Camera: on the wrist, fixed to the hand. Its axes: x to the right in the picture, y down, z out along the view.
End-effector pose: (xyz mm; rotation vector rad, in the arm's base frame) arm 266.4 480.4 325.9 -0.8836 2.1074 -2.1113
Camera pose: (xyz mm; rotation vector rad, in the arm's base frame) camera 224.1 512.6 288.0 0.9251 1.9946 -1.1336
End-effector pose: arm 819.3 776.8 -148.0 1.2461 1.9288 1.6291
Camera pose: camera 802.6 754.5 -89.0 -1.7347 -0.3764 -1.7595
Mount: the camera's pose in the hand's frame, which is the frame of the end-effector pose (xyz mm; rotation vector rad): 8.6 47.9 -43.5 -0.2774 0.3373 1.4874
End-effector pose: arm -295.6 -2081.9 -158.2 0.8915 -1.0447 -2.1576
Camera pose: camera -257.8 -2132.6 -141.9 0.1323 -0.7555 -0.8048
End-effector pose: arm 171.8 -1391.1 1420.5 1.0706 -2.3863 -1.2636
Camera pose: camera 164.2 -1406.8 1483.4 -0.5583 -1.7946 -0.6540
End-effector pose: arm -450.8 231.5 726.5 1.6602 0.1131 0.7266
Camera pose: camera -481.6 261.3 775.8 1.1161 -1.0420 1.9920
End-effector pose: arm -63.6 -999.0 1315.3 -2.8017 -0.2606 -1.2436
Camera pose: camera -81.0 -1050.6 1351.3 -1.8224 1.7006 -1.1667
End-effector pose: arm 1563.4 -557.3 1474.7 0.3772 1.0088 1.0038
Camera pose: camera 1503.3 -532.3 1480.1 0.7637 0.7619 2.5761
